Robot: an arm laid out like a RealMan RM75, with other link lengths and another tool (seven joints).
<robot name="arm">
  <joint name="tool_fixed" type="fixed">
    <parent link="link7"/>
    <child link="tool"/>
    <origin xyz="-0.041 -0.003 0.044" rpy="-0.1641 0 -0.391"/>
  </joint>
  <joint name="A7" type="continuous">
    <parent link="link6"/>
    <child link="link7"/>
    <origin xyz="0 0 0.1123"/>
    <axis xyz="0 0 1"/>
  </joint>
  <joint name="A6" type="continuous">
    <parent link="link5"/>
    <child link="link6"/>
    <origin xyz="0 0 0"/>
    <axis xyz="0 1 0"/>
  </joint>
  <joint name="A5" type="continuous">
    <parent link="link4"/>
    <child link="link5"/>
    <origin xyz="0 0 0.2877"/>
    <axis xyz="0 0 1"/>
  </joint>
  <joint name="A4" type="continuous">
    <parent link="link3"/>
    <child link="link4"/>
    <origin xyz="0 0 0"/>
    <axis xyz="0 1 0"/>
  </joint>
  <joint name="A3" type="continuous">
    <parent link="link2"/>
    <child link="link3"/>
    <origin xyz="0 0 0.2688"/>
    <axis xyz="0 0 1"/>
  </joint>
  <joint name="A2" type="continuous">
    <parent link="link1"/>
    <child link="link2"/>
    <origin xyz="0 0 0"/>
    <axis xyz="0 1 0"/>
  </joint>
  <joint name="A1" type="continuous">
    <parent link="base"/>
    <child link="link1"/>
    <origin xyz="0 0 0.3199"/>
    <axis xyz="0 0 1"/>
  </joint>
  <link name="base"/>
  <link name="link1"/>
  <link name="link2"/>
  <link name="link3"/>
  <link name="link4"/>
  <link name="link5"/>
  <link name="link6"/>
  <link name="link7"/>
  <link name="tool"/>
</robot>
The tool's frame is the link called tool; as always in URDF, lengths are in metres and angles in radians. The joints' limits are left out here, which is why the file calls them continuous.
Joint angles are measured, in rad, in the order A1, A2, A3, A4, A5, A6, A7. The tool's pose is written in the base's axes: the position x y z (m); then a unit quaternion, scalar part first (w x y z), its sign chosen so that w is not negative. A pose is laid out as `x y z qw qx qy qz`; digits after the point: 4 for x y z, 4 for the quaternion.
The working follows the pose.
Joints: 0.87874 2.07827 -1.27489 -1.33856 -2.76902 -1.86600 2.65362
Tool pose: 0.0714 0.4763 0.0892 0.0350 -0.9450 0.1666 -0.2791
Where each joint sits with the arm in this pose, in the base's axes (m; each line is computed from the numbers above, not from the rounded line before):
A1: 0.0000 0.0000 0.3199
A2: 0.0000 0.0000 0.3199
A3: 0.1499 0.1809 0.1893
A4: 0.1499 0.1809 0.1893
A5: 0.0060 0.4269 0.2284
A6: 0.0060 0.4269 0.2284
A7: 0.0711 0.4412 0.1381
the tool: 0.0714 0.4763 0.0892

